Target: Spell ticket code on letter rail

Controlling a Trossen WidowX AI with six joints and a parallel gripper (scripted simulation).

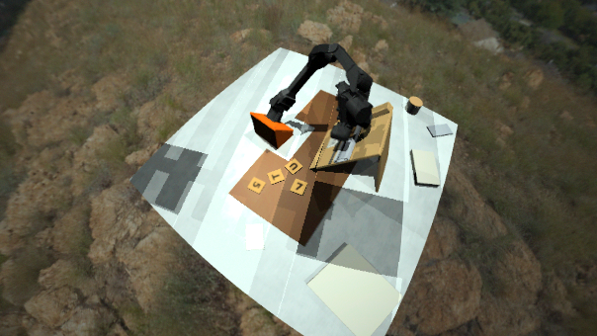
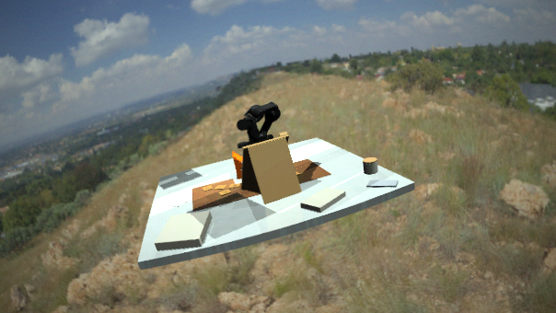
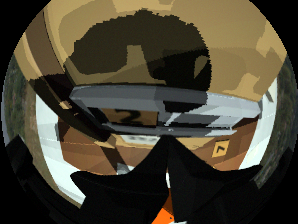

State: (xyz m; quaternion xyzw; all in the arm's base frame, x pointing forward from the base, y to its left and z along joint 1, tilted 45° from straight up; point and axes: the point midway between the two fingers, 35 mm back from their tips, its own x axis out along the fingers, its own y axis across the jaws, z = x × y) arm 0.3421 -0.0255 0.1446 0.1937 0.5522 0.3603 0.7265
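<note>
Now: gripper tip 10 cm above the ticket, 5 cm past it and 2 cm to the right of it. Round my gripper tip: cream block (34 cm ahead, 24 cm to the left, 16 cm below); then brown mat (17 cm below, 14 cm behind, 5 cm to the right); then pale card (50 cm to the right, 17 cm below, 2 cm behind).
</note>
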